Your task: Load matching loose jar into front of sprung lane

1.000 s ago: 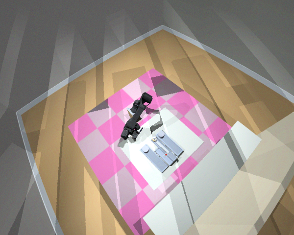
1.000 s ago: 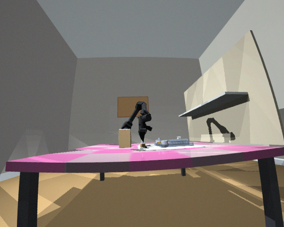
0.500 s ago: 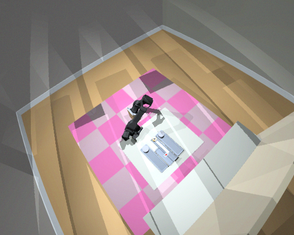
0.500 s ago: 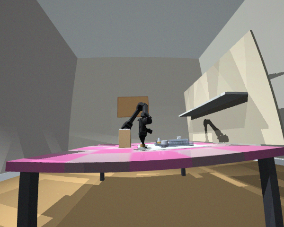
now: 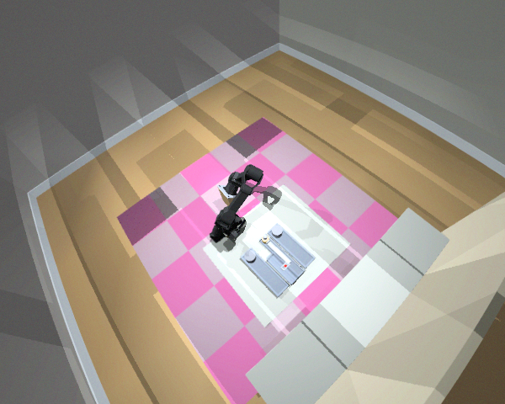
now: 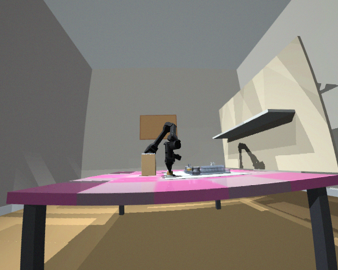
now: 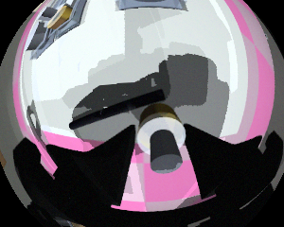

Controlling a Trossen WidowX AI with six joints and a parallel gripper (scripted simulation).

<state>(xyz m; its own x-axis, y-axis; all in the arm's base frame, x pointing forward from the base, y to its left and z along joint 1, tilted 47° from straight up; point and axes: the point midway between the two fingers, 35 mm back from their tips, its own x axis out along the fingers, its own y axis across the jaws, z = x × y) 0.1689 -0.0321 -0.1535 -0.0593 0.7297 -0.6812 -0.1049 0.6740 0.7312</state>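
Right now my gripper tip is 6 cm to the right of the thin black rod and 2 cm above it. The rest, counted from my gripper tip: wall shelf (66 cm ahead, 22 cm to the left, 34 cm above); grey lane fixture (31 cm ahead, 15 cm to the left, 1 cm below); red mark (34 cm ahead, 14 cm to the left, 5 cm above).
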